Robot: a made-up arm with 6 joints.
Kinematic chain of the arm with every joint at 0, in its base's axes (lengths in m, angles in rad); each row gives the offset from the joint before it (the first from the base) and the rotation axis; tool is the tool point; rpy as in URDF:
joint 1: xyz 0 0 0.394 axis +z
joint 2: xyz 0 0 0 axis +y
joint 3: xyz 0.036 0 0.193 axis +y
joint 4: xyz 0.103 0 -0.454 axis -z
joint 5: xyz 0 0 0 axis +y
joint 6: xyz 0.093 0 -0.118 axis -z
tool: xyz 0 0 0 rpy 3.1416 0 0
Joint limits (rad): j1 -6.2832..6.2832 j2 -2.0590..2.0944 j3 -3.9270..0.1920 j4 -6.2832..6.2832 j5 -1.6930..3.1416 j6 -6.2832..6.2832
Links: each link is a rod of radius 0.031 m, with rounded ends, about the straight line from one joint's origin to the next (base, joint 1, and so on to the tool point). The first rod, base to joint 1, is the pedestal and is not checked.
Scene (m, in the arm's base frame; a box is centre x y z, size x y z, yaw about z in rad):
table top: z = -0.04
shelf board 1: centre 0 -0.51 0.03 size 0.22 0.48 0.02 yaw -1.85
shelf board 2: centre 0 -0.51 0.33 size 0.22 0.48 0.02 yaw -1.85
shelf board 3: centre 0 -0.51 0.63 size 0.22 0.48 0.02 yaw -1.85
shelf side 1: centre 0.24 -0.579 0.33 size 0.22 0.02 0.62 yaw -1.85
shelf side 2: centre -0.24 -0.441 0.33 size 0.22 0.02 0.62 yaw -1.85
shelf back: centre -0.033 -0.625 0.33 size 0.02 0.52 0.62 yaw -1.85
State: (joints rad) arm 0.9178 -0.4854 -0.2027 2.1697 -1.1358 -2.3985
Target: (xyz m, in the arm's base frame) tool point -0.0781 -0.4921 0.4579
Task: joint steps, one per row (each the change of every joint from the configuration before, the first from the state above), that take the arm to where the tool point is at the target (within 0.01 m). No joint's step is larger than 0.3 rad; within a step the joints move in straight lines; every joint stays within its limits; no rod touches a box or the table.
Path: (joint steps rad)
1: -0.2939 0.0366 -0.0921 -0.0579 0.0588 0.0000
2: -0.2940 0.0366 -0.0921 -0.0578 0.0588 0.0000
3: -0.2939 0.0366 -0.0922 -0.0579 0.0587 0.0000
4: -0.2939 0.0366 -0.0921 -0.0578 0.0588 0.0000
5: -0.2939 0.0366 -0.0921 -0.0579 0.0588 0.0000
6: -0.2940 0.0365 -0.0921 -0.0579 0.0588 0.0000
7: -0.2939 0.0366 -0.0922 -0.0578 0.0587 0.0000
8: -0.2939 0.0366 -0.0921 -0.0579 0.0588 0.0000

